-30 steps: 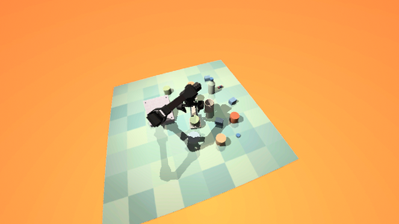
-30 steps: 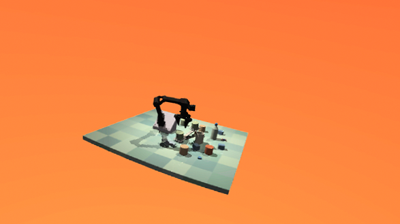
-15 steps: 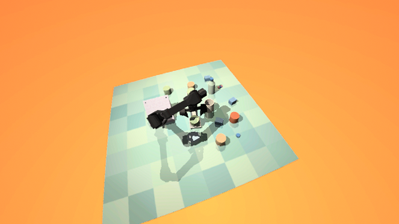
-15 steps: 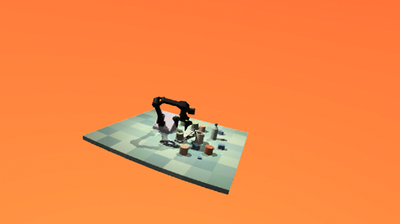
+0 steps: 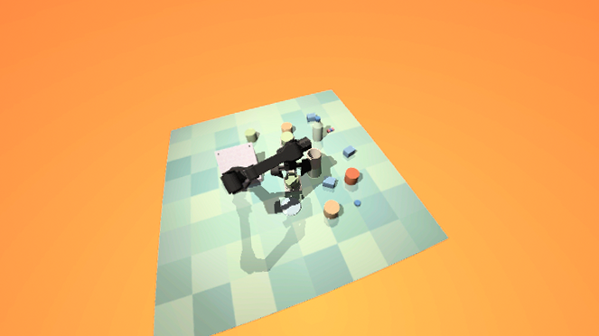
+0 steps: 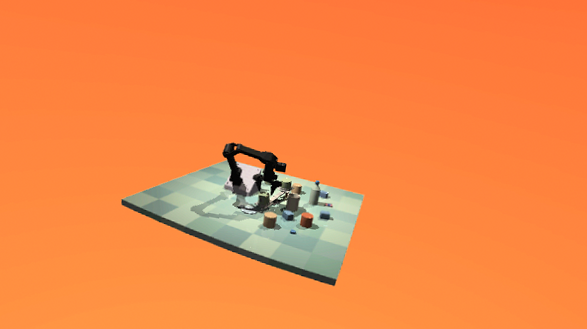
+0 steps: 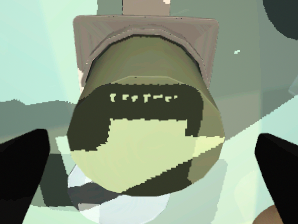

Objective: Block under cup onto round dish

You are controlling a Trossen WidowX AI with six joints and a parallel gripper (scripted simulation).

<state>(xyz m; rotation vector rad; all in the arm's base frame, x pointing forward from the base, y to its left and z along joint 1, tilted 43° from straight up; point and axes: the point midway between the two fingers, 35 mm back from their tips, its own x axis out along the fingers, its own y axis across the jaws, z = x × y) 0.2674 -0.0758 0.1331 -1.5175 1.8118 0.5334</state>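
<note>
The pale block is 60 mm below my gripper tip. Also, from my gripper tip: balance beam 30 mm ahead, 130 mm to the left, 60 mm below; then beige cup 160 mm ahead, 100 mm to the left, 60 mm below; then round white dish 50 mm behind, 100 mm to the right, 90 mm below.
</note>
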